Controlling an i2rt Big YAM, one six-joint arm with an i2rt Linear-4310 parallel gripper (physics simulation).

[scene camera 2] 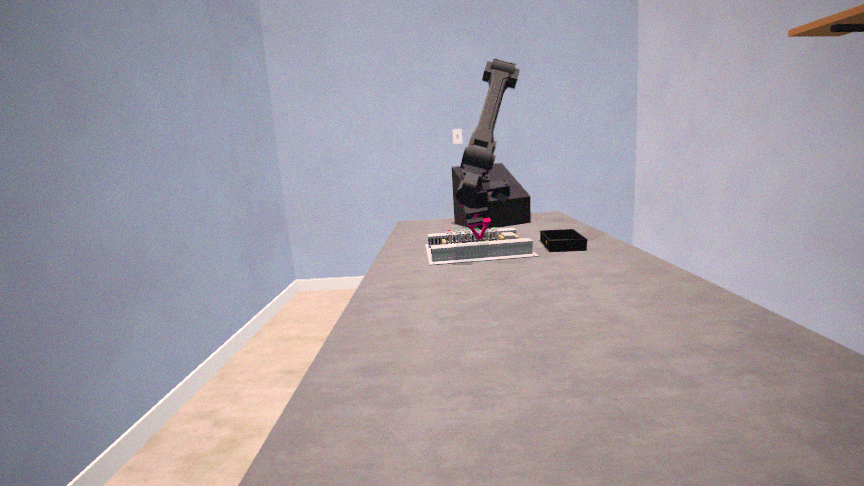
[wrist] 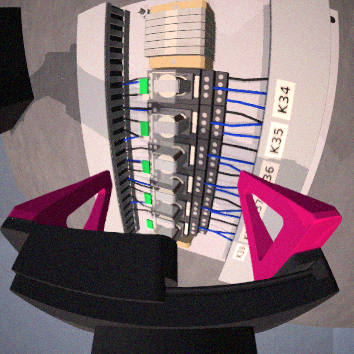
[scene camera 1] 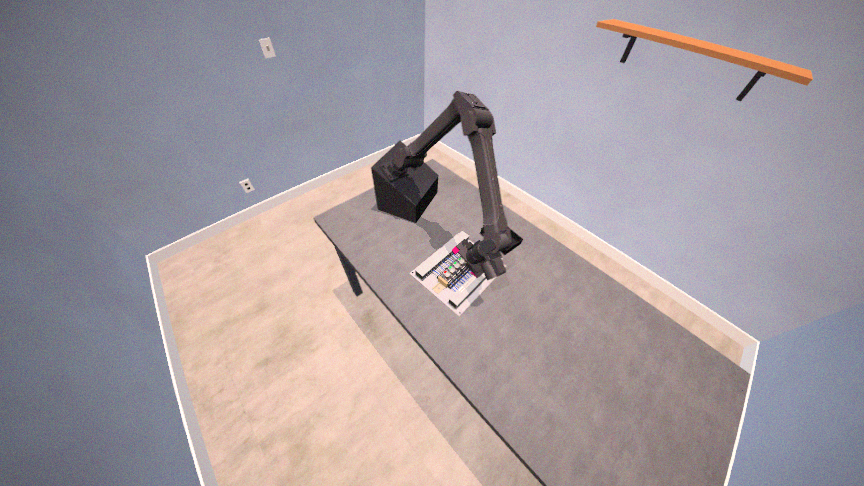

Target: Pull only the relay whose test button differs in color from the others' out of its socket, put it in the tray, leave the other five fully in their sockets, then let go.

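Six relays stand in a row of sockets on a white panel. In the wrist view five show green buttons: the first relay is by label K34, and the others run down from it. The red button is on the end relay farthest from the tray. That relay does not show in the wrist view, where my gripper body covers the row's near end. My gripper is open and empty, its pink fingers on either side of the row above it. The black tray stands beside the panel.
Two raised wire ducts flank the relay row. A tan-ended terminal block stands beyond the K34 relay. Blue and black wires run from the sockets to the ducts. The black arm base stands at the table's far end.
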